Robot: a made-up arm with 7 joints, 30 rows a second.
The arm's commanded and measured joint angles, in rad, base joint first. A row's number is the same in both.
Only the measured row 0 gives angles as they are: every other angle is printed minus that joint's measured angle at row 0.
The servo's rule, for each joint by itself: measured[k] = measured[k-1] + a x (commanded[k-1-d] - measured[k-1]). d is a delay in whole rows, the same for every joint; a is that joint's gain. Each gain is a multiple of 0.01, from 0.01 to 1. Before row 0 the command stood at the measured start. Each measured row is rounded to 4 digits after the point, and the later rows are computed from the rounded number. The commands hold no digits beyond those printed.
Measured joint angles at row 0:
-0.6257, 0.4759, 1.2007, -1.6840, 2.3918, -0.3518, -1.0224
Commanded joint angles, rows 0 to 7:
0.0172, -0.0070, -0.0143, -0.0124, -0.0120, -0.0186, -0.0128
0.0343, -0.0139, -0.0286, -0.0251, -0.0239, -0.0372, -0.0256
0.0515, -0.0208, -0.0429, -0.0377, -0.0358, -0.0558, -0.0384
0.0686, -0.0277, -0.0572, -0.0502, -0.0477, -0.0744, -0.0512
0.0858, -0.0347, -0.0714, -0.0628, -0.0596, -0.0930, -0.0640
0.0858, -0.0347, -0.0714, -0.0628, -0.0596, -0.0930, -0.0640
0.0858, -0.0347, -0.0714, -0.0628, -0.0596, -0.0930, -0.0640
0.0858, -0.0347, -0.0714, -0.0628, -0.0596, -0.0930, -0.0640
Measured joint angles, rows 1 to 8:
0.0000, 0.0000, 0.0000, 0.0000, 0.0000, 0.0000, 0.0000
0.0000, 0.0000, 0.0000, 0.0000, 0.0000, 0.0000, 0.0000
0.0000, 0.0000, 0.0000, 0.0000, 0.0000, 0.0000, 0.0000
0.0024, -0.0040, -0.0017, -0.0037, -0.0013, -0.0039, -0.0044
0.0069, -0.0096, -0.0049, -0.0101, -0.0038, -0.0109, -0.0116
0.0131, -0.0160, -0.0095, -0.0184, -0.0073, -0.0203, -0.0207
0.0209, -0.0227, -0.0152, -0.0279, -0.0117, -0.0317, -0.0311
0.0300, -0.0295, -0.0219, -0.0384, -0.0170, -0.0446, -0.0423
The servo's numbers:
d 3
a 0.14 0.57 0.12 0.30 0.11 0.21 0.34

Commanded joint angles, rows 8 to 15:
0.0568, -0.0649, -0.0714, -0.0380, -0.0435, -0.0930, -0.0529
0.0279, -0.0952, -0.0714, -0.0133, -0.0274, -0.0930, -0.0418
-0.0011, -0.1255, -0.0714, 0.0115, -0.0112, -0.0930, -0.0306
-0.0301, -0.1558, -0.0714, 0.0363, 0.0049, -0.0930, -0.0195
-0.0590, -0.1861, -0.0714, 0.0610, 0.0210, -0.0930, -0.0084
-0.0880, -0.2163, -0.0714, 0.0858, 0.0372, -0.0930, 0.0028
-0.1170, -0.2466, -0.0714, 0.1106, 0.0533, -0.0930, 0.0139
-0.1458, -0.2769, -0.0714, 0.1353, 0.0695, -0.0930, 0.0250
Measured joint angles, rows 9 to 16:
0.0378, -0.0325, -0.0278, -0.0457, -0.0217, -0.0548, -0.0497
0.0445, -0.0338, -0.0330, -0.0508, -0.0259, -0.0628, -0.0546
0.0503, -0.0343, -0.0376, -0.0544, -0.0296, -0.0691, -0.0578
0.0512, -0.0517, -0.0417, -0.0495, -0.0311, -0.0741, -0.0561
0.0479, -0.0765, -0.0453, -0.0386, -0.0307, -0.0781, -0.0512
0.0410, -0.1044, -0.0484, -0.0236, -0.0286, -0.0812, -0.0442
0.0310, -0.1337, -0.0512, -0.0056, -0.0249, -0.0837, -0.0358
0.0184, -0.1636, -0.0536, 0.0144, -0.0199, -0.0857, -0.0265

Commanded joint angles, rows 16 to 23:
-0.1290, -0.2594, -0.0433, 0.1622, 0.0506, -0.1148, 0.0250
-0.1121, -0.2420, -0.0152, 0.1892, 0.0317, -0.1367, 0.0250
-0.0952, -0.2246, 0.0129, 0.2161, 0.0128, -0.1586, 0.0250
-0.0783, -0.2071, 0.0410, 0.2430, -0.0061, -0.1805, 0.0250
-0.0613, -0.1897, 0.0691, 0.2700, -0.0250, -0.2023, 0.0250
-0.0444, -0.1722, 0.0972, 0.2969, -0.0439, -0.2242, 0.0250
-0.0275, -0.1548, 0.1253, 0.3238, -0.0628, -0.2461, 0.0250
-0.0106, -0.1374, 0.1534, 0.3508, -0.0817, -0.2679, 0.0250
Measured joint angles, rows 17 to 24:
0.0035, -0.1936, -0.0557, 0.0358, -0.0136, -0.0872, -0.0165
-0.0134, -0.2238, -0.0576, 0.0582, -0.0062, -0.0884, -0.0062
-0.0319, -0.2541, -0.0593, 0.0813, 0.0021, -0.0894, 0.0044
-0.0455, -0.2571, -0.0574, 0.1056, 0.0074, -0.0947, 0.0114
-0.0548, -0.2485, -0.0523, 0.1307, 0.0101, -0.1035, 0.0160
-0.0605, -0.2349, -0.0445, 0.1563, 0.0104, -0.1151, 0.0191
-0.0630, -0.2191, -0.0342, 0.1823, 0.0086, -0.1288, 0.0211
-0.0628, -0.2023, -0.0218, 0.2086, 0.0049, -0.1442, 0.0224

